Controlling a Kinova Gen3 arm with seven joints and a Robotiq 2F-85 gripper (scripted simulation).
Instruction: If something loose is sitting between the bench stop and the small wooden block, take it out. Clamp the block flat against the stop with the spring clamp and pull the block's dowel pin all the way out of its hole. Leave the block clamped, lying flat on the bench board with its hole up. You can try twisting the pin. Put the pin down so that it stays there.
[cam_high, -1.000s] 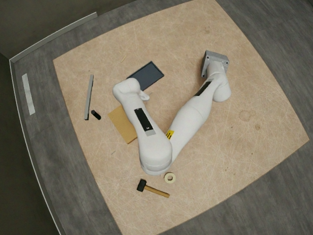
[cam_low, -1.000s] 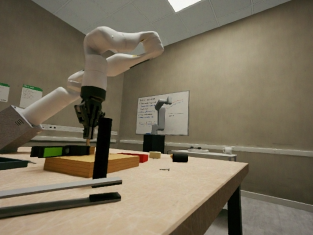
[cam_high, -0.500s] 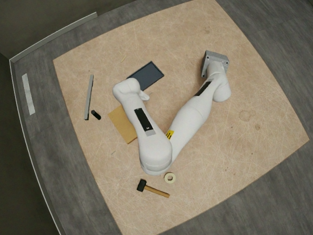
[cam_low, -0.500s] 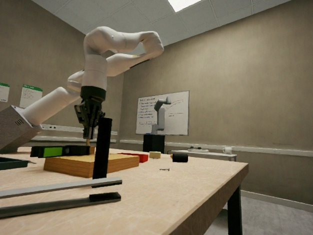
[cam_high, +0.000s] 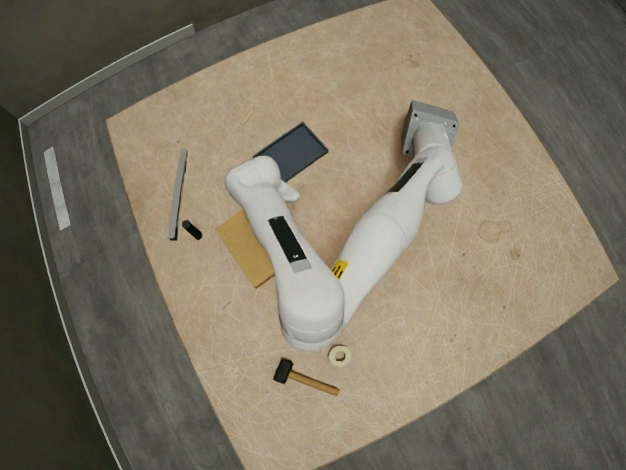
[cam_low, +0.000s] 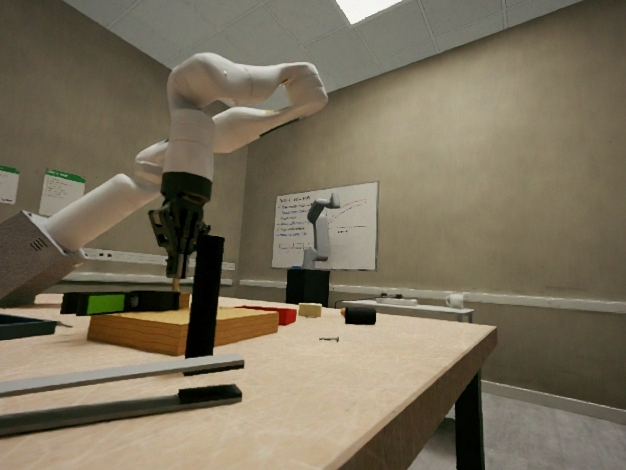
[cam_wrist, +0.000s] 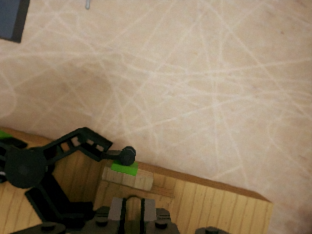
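Now: the dowel pin 2 cm below my hand. The rest, counted from my hand: wooden bench board: 7 cm below, 5 cm ahead, 2 cm to the left; then small wooden block: 5 cm below; then red block: 19 cm to the left, 9 cm below, 6 cm behind.
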